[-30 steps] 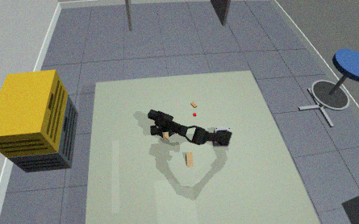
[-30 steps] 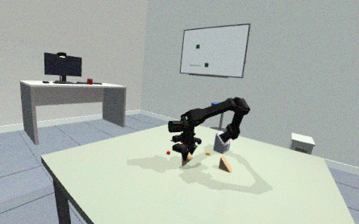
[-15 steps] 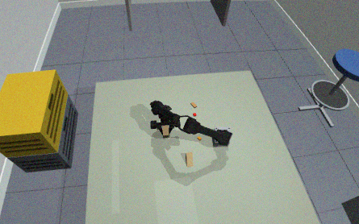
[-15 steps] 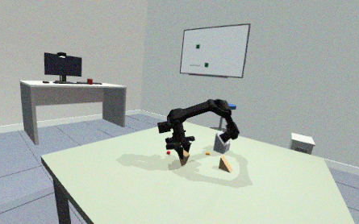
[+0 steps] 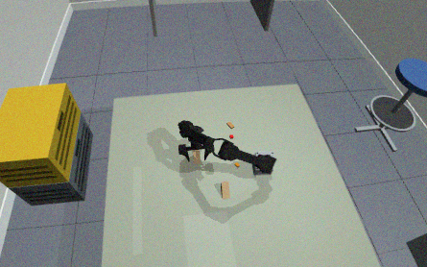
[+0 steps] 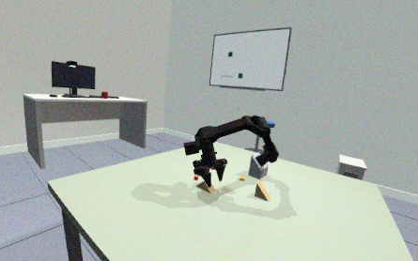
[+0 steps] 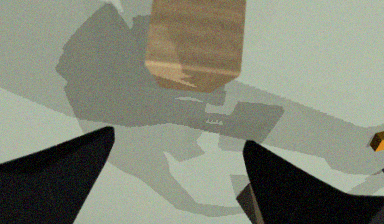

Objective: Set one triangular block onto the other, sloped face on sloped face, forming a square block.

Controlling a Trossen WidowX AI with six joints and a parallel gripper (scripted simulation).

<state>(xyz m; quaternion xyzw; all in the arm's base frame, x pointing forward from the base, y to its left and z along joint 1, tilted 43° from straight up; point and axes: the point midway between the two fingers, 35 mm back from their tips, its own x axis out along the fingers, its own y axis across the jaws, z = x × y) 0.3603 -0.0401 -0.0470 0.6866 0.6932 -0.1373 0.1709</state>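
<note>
Right now my gripper tip is 50 mm to the left of the tan wooden triangular block and 20 mm above it. The rest, counted from my gripper tip: red cube: 30 mm behind, 150 mm to the right, 30 mm below; then orange cube: 220 mm behind, 20 mm to the left, 40 mm below.
</note>
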